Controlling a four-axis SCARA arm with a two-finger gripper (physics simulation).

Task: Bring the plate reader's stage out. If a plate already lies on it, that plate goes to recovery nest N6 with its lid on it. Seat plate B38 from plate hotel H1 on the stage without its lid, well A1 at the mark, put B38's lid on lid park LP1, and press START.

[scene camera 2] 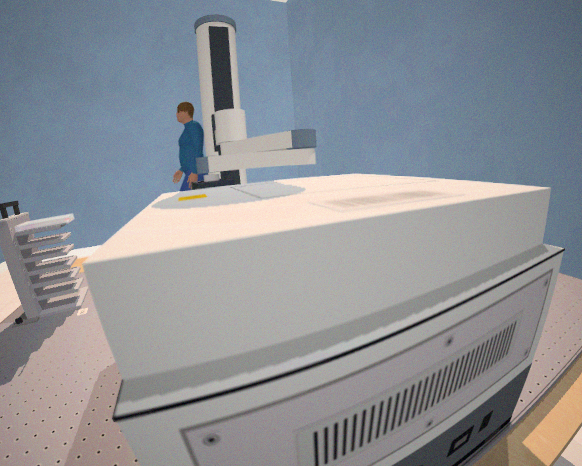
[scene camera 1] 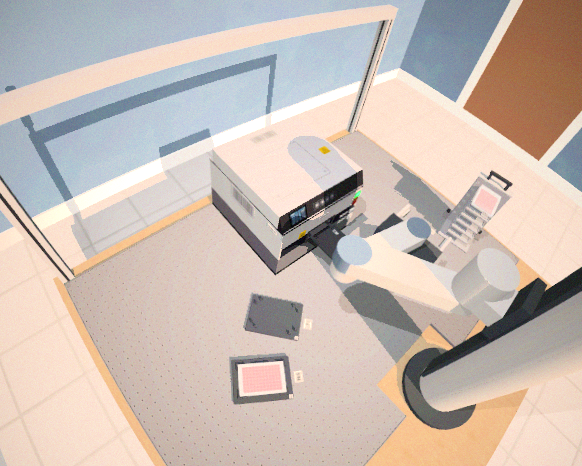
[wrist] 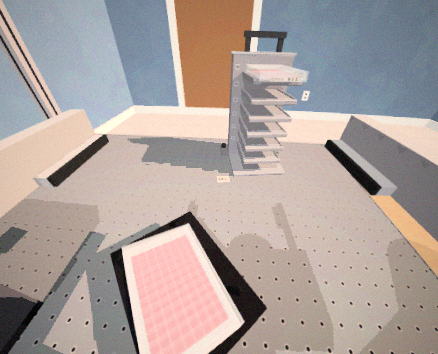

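Pixels of known places: gripper, fingertip midpoint: (scene camera 1: 428,222) (wrist: 215,127); arm's base, link origin: (scene camera 1: 438,387).
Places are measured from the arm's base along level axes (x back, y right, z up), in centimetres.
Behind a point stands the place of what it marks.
Observation:
The plate reader (scene camera 1: 280,190) {x -71.6, y -8.2, z 29.7 cm} (scene camera 2: 320,280) {x -97.1, y 10.9, z 27.0 cm} has its dark stage (scene camera 1: 327,241) {x -56.3, y 0.8, z 14.2 cm} out at the front; the arm covers part of it. My gripper (scene camera 1: 426,226) {x -37.8, y 26.1, z 24.6 cm} (wrist: 215,127) {x -37.8, y 26.1, z 24.6 cm} is open and empty, with its fingers pointing towards plate hotel H1 (scene camera 1: 457,212) {x -35.3, y 61.3, z 7.7 cm} (scene camera 2: 21,270) {x -37.2, y 61.2, z 14.7 cm} (wrist: 236,110) {x -35.7, y 61.3, z 15.0 cm}. A clear-topped pink plate (scene camera 1: 486,200) {x -29.3, y 54.6, z 25.4 cm} (wrist: 275,74) {x -29.9, y 49.2, z 24.9 cm} is at the hotel's top; its label is too blurred to read. Below the fingers in the wrist view, a white-rimmed pink plate (wrist: 180,290) {x -41.0, y 21.4, z 9.6 cm} lies on a black nest (wrist: 240,300) {x -34.8, y 21.7, z 7.3 cm}. In scene camera 1 the arm hides that plate.
One dark nest (scene camera 1: 274,316) {x -50.5, y -24.7, z 2.2 cm} bears no plate. Another dark nest (scene camera 1: 235,387) {x -41.0, y -46.8, z 2.5 cm} holds a pink plate (scene camera 1: 261,378) {x -38.3, y -40.0, z 4.1 cm}; their labels are unreadable. The arm's column (scene camera 1: 500,350) {x -5.0, y -5.6, z 39.6 cm} (scene camera 2: 205,75) {x -5.0, y 5.6, z 67.5 cm} stands at the deck edge. A person (scene camera 2: 191,145) stands beyond the reader. A frame post (scene camera 1: 370,75) {x -100.7, y 68.7, z 32.8 cm} stands behind.

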